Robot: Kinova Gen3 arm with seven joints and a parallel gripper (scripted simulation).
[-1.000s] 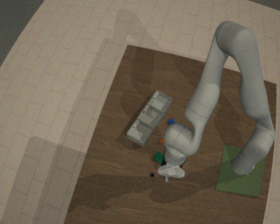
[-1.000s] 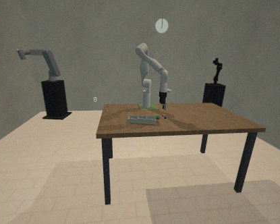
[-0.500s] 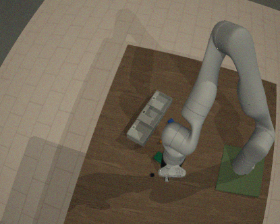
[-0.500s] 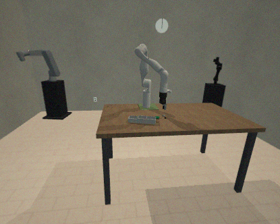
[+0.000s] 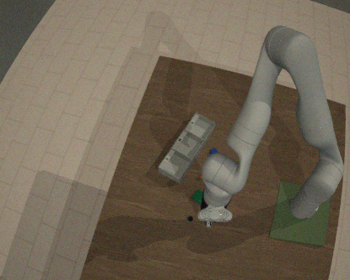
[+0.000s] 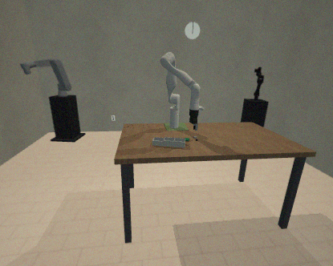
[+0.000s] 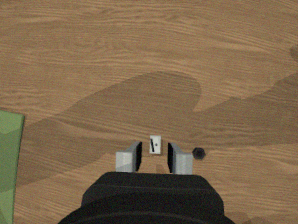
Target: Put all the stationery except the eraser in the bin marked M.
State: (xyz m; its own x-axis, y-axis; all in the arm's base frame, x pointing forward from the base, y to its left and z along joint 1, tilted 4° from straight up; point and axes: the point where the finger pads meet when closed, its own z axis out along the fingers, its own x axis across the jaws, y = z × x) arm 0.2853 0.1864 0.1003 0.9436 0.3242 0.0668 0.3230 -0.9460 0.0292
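Right now my hand is 80 mm above the small white thing. From my hand the other things lie so: orange stick-like thing: 160 mm to the right, 80 mm below, 80 mm ahead; then small black thing: 90 mm below, 60 mm ahead, 10 mm to the left; then green notepad: 90 mm below, 70 mm to the right, 60 mm ahead.
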